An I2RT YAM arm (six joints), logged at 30 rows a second.
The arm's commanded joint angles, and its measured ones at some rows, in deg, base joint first. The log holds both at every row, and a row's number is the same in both.
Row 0, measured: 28.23 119.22 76.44 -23.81 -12.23 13.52
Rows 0 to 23, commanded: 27.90 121.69 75.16 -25.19 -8.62 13.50; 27.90 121.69 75.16 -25.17 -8.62 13.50; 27.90 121.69 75.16 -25.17 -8.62 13.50; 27.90 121.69 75.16 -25.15 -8.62 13.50; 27.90 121.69 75.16 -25.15 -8.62 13.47; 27.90 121.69 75.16 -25.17 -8.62 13.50; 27.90 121.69 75.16 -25.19 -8.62 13.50; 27.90 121.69 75.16 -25.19 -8.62 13.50; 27.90 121.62 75.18 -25.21 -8.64 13.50; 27.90 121.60 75.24 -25.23 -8.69 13.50; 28.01 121.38 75.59 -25.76 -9.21 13.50; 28.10 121.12 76.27 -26.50 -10.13 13.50; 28.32 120.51 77.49 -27.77 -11.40 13.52; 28.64 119.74 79.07 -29.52 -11.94 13.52; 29.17 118.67 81.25 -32.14 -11.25 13.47; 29.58 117.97 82.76 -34.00 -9.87 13.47; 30.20 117.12 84.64 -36.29 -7.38 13.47; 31.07 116.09 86.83 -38.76 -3.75 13.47; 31.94 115.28 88.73 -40.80 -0.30 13.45; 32.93 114.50 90.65 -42.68 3.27 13.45; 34.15 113.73 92.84 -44.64 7.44 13.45; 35.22 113.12 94.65 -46.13 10.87 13.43; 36.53 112.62 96.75 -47.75 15.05 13.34; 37.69 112.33 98.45 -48.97 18.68 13.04
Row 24, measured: 34.28 117.75 92.20 -47.62 3.60 13.45
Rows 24 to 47, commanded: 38.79 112.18 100.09 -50.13 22.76 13.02; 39.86 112.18 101.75 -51.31 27.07 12.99; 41.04 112.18 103.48 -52.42 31.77 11.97; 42.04 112.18 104.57 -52.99 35.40 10.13; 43.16 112.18 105.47 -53.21 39.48 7.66; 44.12 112.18 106.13 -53.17 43.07 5.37; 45.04 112.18 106.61 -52.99 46.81 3.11; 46.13 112.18 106.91 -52.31 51.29 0.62; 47.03 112.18 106.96 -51.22 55.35 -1.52; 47.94 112.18 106.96 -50.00 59.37 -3.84; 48.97 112.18 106.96 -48.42 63.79 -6.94; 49.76 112.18 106.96 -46.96 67.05 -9.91; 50.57 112.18 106.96 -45.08 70.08 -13.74; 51.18 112.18 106.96 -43.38 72.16 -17.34; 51.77 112.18 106.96 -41.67 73.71 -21.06; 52.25 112.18 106.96 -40.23 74.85 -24.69; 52.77 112.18 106.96 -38.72 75.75 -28.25; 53.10 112.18 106.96 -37.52 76.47 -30.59; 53.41 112.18 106.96 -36.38 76.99 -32.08; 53.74 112.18 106.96 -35.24 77.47 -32.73; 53.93 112.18 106.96 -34.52 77.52 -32.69; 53.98 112.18 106.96 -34.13 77.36 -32.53; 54.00 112.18 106.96 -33.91 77.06 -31.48; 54.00 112.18 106.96 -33.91 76.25 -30.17
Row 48, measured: 54.06 113.43 105.75 -34.52 73.08 -27.79
